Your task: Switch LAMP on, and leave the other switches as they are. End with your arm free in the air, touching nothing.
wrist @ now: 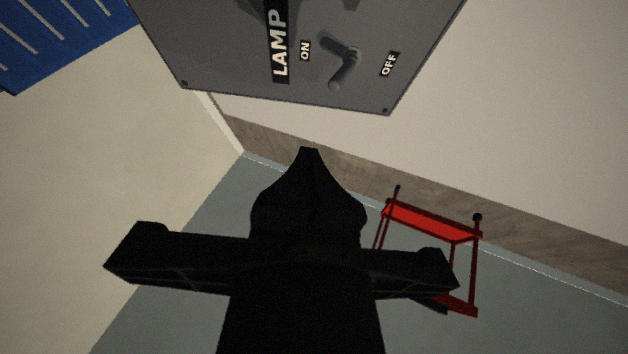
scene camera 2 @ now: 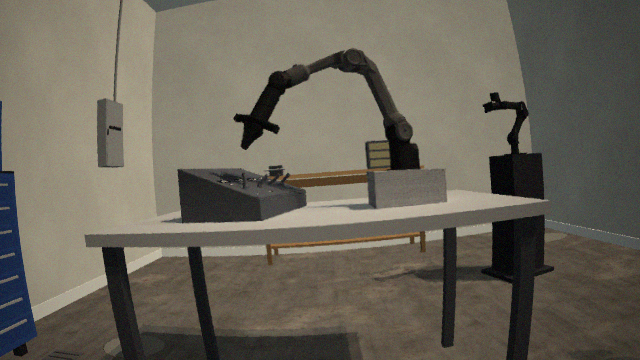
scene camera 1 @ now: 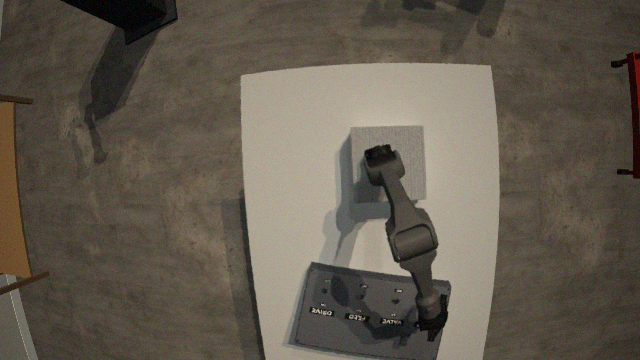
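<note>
The grey sloped switch panel stands on the table. In the wrist view the LAMP lever leans from its base toward the ON label, away from OFF. In scene camera 2 the nearest lever leans apart from the others, which tilt toward the arm's base. The DRIVE lever, FEED lever and VALVE lever show from above. My gripper is shut and empty, in the air above the panel, touching nothing. It hides the LAMP lever in scene camera 1.
My arm's base stands on a grey block on the white table. Away from the table are a red cart, a blue cabinet and a black pedestal with another arm on it.
</note>
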